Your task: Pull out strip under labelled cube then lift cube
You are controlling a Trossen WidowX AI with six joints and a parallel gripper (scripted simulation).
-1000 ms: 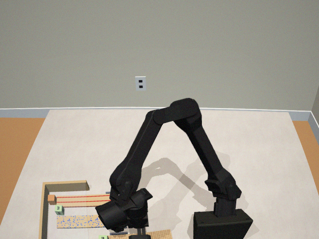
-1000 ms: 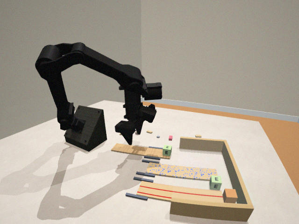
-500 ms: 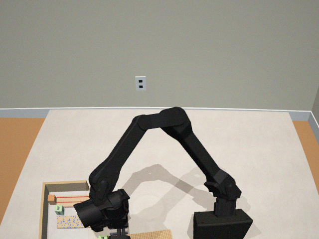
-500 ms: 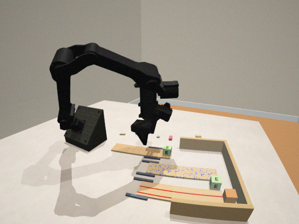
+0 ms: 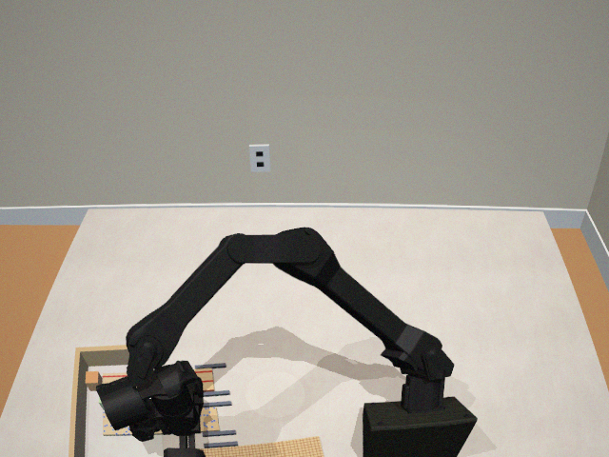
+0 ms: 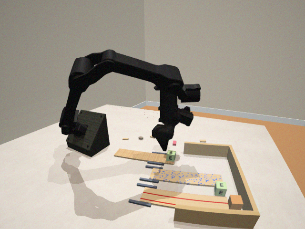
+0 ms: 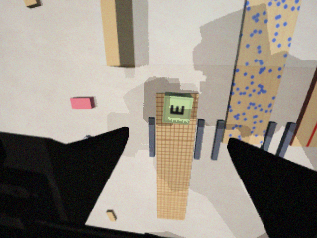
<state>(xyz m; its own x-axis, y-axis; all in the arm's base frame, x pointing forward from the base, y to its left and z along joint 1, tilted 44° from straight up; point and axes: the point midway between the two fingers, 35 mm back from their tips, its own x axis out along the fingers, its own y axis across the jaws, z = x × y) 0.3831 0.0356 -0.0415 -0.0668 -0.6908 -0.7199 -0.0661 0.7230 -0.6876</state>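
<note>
My gripper tip is 90 mm past the grid strip, 10 mm to the left of it and 70 mm above it. Round my gripper tip: tan block 120 mm behind, 160 mm to the left, 70 mm below; then grey disc 60 mm behind, 130 mm to the left, 60 mm below; then pink block 130 mm to the left, 60 mm below.
</note>
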